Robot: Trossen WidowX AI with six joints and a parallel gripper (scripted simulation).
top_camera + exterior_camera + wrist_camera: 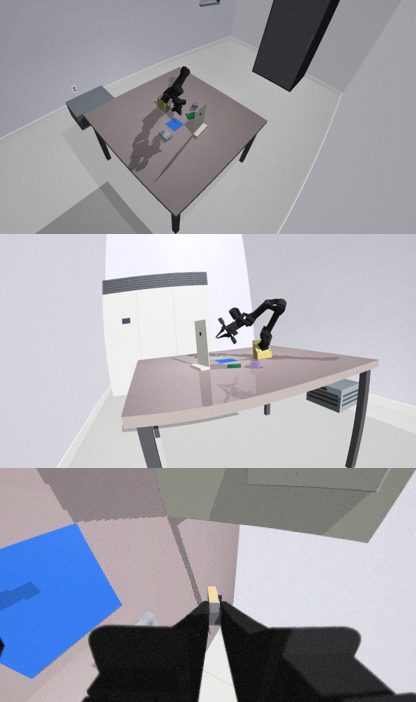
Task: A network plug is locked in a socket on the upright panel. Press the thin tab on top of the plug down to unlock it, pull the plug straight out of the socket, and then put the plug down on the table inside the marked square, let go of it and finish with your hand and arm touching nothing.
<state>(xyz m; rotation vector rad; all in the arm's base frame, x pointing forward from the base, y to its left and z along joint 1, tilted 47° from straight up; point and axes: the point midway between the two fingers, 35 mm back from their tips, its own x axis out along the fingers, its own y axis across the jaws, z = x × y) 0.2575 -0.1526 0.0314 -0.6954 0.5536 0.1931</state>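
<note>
Right now my gripper tip is 60 mm past the blue marked square and 160 mm above it. The rest, counted from my gripper tip: grey block 30 mm behind, 150 mm to the right, 150 mm below; then network plug right at my gripper tip; then upright panel 140 mm ahead, 90 mm to the left, 30 mm below.
</note>
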